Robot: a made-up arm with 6 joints. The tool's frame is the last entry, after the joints.
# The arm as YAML. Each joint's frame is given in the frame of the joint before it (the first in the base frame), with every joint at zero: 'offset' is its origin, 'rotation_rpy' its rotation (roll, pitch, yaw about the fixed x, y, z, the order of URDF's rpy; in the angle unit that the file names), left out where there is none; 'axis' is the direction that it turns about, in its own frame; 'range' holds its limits. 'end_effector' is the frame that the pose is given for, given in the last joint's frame.
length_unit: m
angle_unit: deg
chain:
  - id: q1
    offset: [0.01, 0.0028, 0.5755]
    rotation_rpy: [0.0, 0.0, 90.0]
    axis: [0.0, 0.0, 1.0]
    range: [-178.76, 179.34]
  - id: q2
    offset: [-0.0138, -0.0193, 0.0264]
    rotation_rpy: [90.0, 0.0, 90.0]
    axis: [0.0, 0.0, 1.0]
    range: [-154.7, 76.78]
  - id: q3
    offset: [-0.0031, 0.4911, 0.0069]
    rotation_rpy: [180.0, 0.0, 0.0]
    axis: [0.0, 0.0, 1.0]
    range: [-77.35, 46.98]
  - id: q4
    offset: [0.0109, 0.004, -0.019]
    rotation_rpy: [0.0, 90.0, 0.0]
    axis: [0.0, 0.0, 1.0]
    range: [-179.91, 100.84]
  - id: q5
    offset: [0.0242, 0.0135, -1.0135]
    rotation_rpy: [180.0, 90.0, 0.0]
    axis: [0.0, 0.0, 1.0]
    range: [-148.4, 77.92]
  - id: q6
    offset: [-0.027, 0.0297, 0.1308]
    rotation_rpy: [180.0, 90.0, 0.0]
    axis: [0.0, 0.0, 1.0]
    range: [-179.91, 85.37]
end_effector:
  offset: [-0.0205, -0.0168, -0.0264]
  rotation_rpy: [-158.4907, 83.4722, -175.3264]
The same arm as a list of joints. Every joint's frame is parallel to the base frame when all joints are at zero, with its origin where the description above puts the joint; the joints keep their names.
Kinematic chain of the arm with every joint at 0, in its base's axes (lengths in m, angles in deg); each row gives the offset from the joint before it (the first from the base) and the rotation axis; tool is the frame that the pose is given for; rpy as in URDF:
q1: xyz 0.01 0.0028 0.5755 axis +z
q2: xyz 0.0193 -0.0138 0.0264 axis +y
q3: xyz 0.0031 0.0069 0.4911 axis -y
q4: xyz -0.0109 0.019 -0.004 axis -x
q5: xyz 1.0135 0.0242 -0.0135 axis -y
q6: xyz -0.027 -0.1308 0.0297 axis -x
tool: xyz 0.0264 -0.0205 0.0168 rpy -73.13 -0.53 -6.51
Joint limits (deg, base to tool): -178.76..179.34 -154.7..76.78 -77.35..46.98 -179.91..100.84 -148.4..77.92 -179.91..85.37

